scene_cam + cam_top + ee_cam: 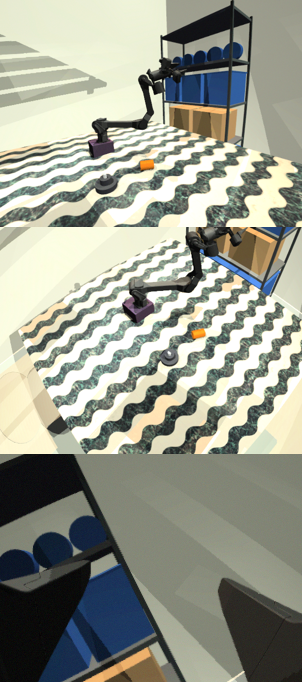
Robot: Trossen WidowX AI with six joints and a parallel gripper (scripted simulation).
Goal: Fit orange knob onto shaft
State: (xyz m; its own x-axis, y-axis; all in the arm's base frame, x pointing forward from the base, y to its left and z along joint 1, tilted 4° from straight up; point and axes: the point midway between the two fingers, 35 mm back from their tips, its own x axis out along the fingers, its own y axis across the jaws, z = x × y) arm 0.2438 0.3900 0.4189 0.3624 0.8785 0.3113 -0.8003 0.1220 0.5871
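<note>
My gripper tip is now 460 mm above the orange knob, 340 mm to the left of it and 90 mm short of it. From my gripper tip the other things lie so: round grey pedestal 540 mm to the right, 450 mm below, 70 mm ahead.
</note>
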